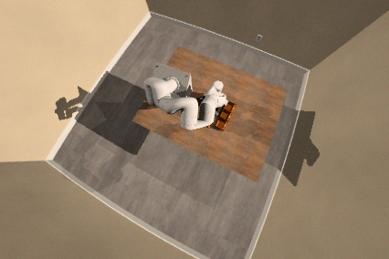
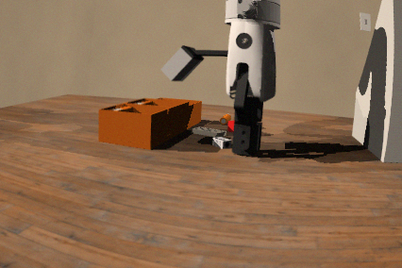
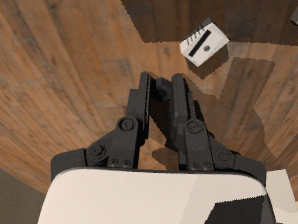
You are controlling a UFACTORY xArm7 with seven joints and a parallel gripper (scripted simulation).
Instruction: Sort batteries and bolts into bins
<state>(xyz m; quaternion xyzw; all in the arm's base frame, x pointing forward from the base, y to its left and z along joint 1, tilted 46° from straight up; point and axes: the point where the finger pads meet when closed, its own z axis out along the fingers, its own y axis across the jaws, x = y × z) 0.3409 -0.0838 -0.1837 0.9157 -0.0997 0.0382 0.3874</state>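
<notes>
My hand is 20 mm above the small black piece. The rest, counted from my hand: orange bin: 150 mm ahead, 110 mm to the right; red block: 140 mm to the right, 10 mm below; pale grey block: 30 mm to the right, 30 mm ahead, 10 mm below.
</notes>
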